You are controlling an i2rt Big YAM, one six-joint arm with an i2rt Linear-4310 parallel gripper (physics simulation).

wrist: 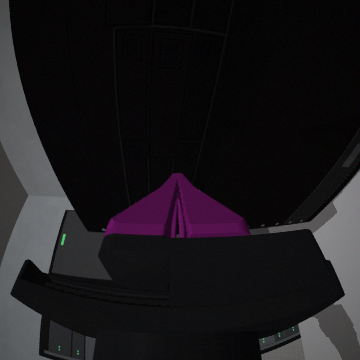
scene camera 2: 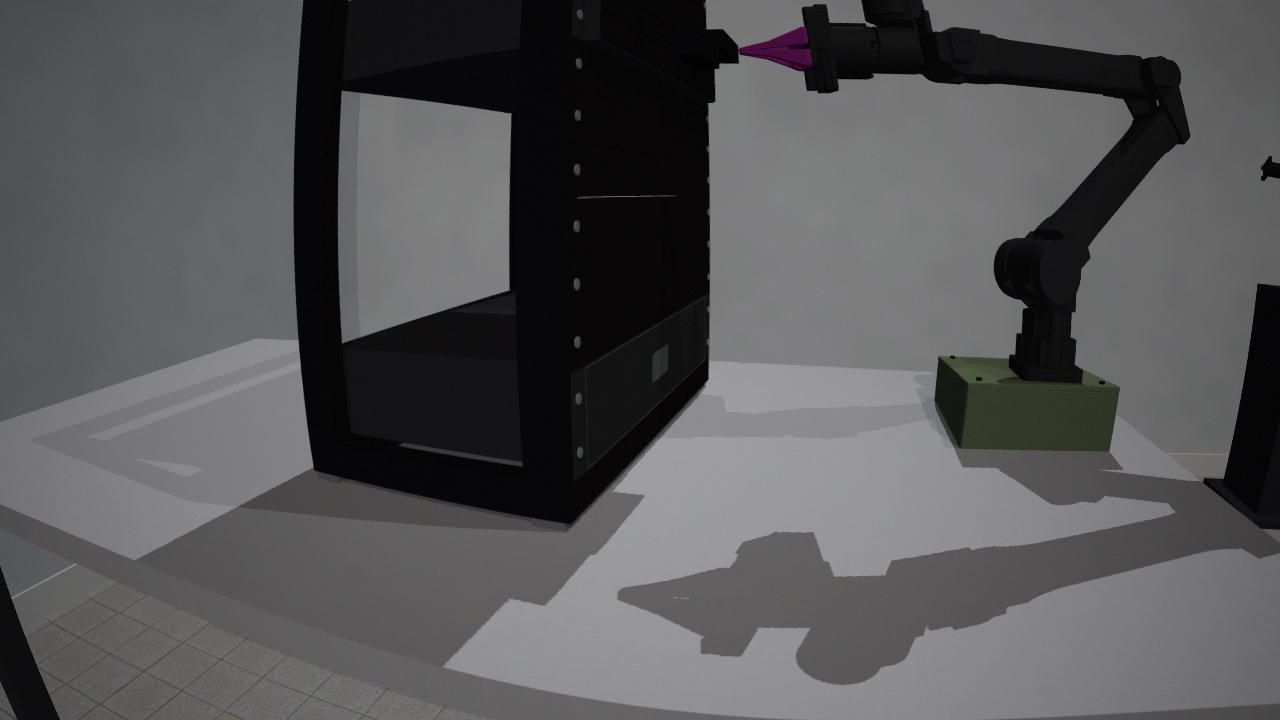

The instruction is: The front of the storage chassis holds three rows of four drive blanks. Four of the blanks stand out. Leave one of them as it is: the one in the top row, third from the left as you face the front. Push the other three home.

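Frame: origin at the arm's base, x ahead, y left, z up, level; centimetres.
Seen in the pictures: gripper, fingertip midpoint: (wrist: 177,180) (scene camera 2: 739,51); arm's base at its link origin: (scene camera 2: 1043,374).
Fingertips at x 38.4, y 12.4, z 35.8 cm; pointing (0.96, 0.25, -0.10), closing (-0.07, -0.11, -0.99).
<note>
Pixels of each thing's top centre, then the offset from my fingertips to it. "pt": a spot on its surface instead. Level surfaces: height alone.
- storage chassis at a spot on its surface: (scene camera 2: 640,44) pt dy +13.6, dx +6.6, dz -1.8 cm
- dark drive blank at its top centre: (scene camera 2: 686,38) dy -14.4, dx +10.0, dz +5.1 cm
- black rack at a spot on its surface: (scene camera 2: 546,268) pt dy +27.2, dx +9.2, dz -22.1 cm
- pale table at its surface level: dz -43.3 cm
The storage chassis (scene camera 2: 640,44) is very dark and sits high in the rack, cut off by the top of the scene view. A dark drive blank (scene camera 2: 723,46) stands out from its front at the far side; its row and place cannot be told. My gripper (scene camera 2: 741,51) (wrist: 177,180) is shut and empty, its magenta fingertips level with that blank's outer end, touching it or very close. In the wrist view faint outlines of drive blanks (wrist: 170,90) show ahead of and above the fingertips, too dark to tell which stand out.
The black rack (scene camera 2: 546,268) stands on the pale table (scene camera 2: 805,483), with a grey unit (scene camera 2: 626,385) low in its front. My arm rises from a green base block (scene camera 2: 1038,416). A dark stand (scene camera 2: 1253,402) is at the right edge. A grey box with a green light (wrist: 80,250) shows lower left.
</note>
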